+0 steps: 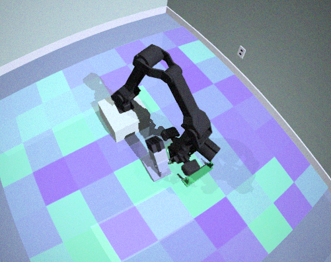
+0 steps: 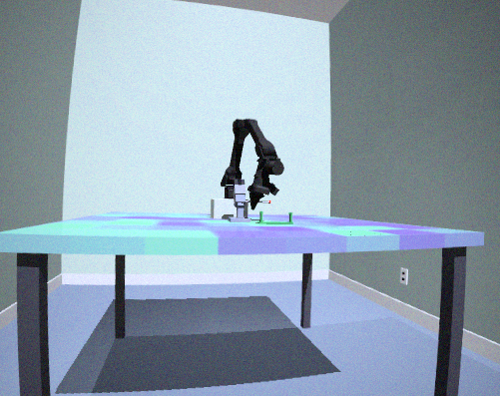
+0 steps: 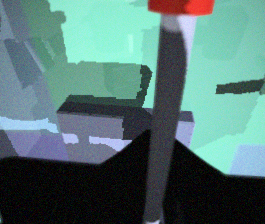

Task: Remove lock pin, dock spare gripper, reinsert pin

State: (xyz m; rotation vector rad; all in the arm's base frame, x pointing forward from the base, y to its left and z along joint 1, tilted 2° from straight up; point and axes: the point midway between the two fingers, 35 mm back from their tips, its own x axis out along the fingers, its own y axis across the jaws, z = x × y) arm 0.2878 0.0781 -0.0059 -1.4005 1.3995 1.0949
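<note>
Right now my gripper tip is 5 cm to the left of the grey mount and 1 cm past it. Round my gripper tip: spare gripper 7 cm above, 5 cm to the right, 3 cm behind; green rack 9 cm ahead, 8 cm to the left, 3 cm below.
</note>
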